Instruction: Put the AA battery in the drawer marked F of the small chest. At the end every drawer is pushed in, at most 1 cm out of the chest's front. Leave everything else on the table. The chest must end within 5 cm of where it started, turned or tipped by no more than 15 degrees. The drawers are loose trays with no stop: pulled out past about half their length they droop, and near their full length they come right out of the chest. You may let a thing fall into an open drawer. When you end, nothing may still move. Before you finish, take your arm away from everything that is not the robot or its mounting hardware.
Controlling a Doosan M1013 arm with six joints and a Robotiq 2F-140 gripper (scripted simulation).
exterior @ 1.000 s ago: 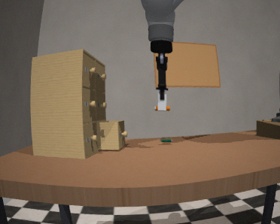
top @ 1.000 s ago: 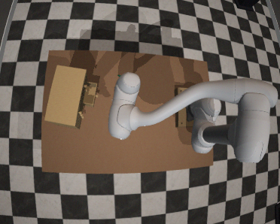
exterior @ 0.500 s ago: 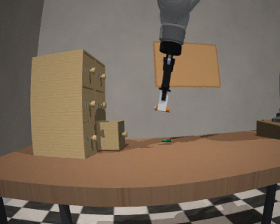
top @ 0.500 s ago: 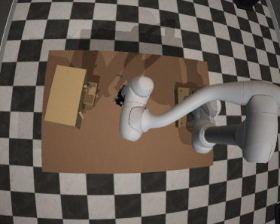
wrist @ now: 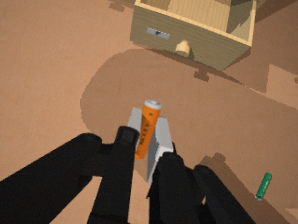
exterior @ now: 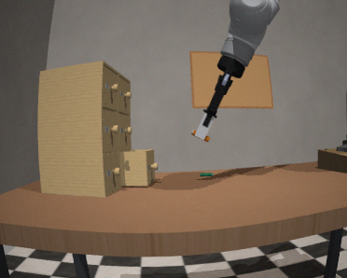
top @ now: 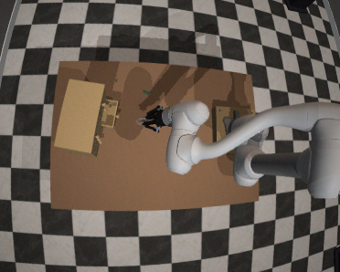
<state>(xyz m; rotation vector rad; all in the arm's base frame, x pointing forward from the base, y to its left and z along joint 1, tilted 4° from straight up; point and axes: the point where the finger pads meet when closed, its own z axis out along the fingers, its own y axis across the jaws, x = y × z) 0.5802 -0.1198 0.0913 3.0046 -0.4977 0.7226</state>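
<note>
Now: the orange AA battery 2 cm below my hand and 1 cm ahead of it. The rest, counted from my hand: green battery (20 cm to the right, 15 cm below, 7 cm behind).
</note>
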